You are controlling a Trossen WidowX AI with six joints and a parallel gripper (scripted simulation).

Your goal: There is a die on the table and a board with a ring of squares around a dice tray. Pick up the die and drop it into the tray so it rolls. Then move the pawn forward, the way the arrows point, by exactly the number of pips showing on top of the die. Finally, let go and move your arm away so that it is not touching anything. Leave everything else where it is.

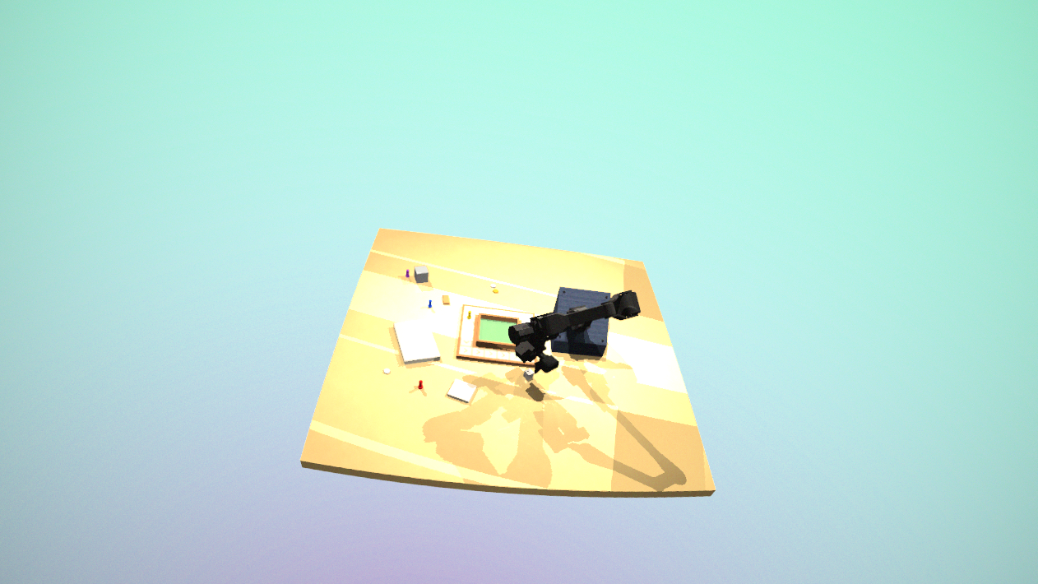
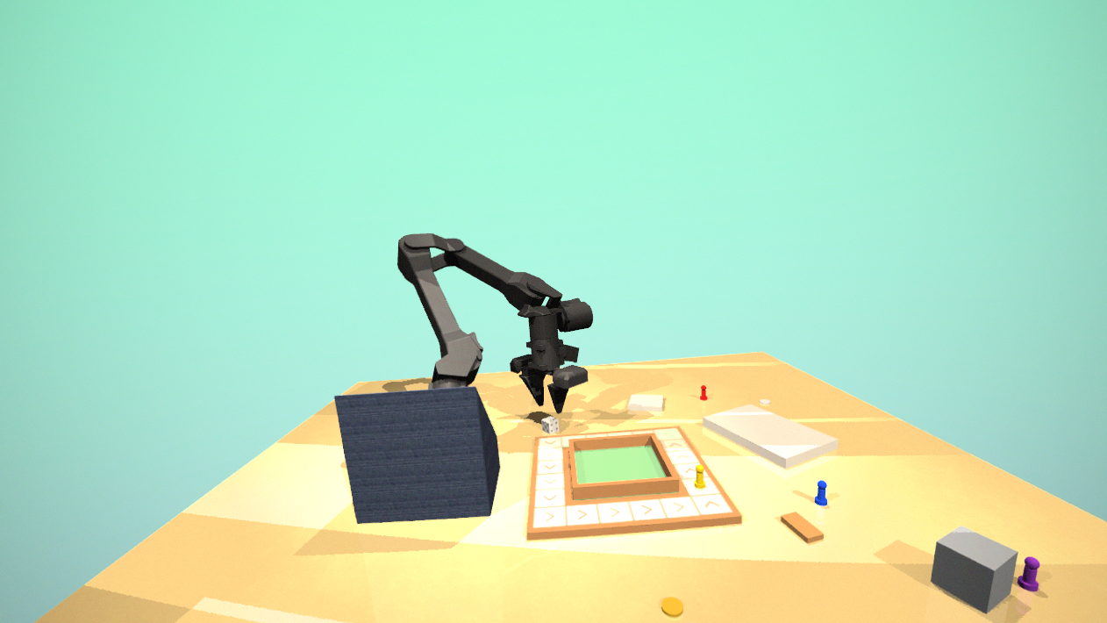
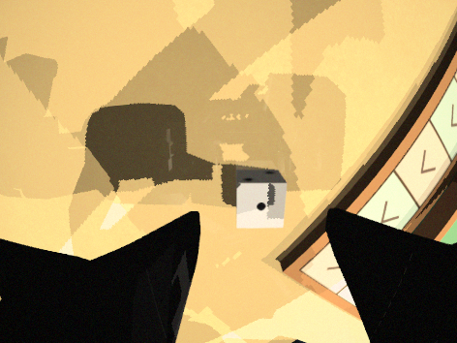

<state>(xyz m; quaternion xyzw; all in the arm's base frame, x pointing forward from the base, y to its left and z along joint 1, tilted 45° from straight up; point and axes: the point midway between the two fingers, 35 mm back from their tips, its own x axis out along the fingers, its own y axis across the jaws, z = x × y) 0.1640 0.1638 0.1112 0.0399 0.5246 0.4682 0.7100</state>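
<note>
My gripper tip is now 30 mm above the white die. Round my gripper tip: yellow pawn: 270 mm to the right, 220 mm ahead, 20 mm below; green dice tray: 200 mm to the right, 110 mm ahead, 40 mm below; red pawn: 360 mm ahead, 100 mm to the left, 30 mm below.
</note>
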